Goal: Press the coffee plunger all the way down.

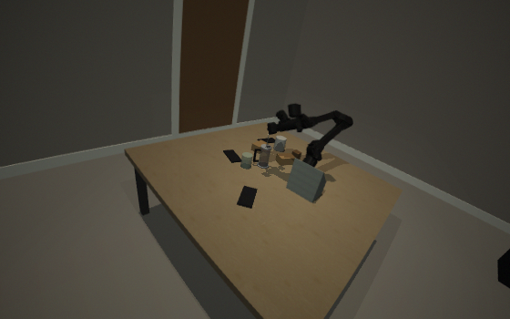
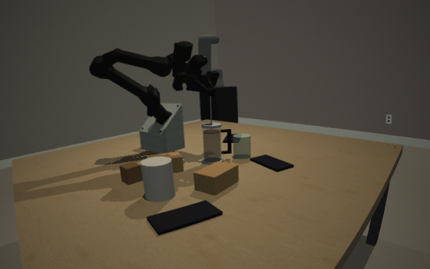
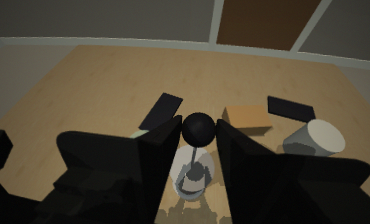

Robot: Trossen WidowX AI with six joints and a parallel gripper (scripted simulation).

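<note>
Right now my gripper tip is 12 cm above the glass coffee press and 1 cm to the right of it. Round my gripper tip: pale green cup: 21 cm below, 11 cm to the left, 3 cm ahead; then white cylinder: 28 cm to the right, 20 cm below, 12 cm ahead.
</note>
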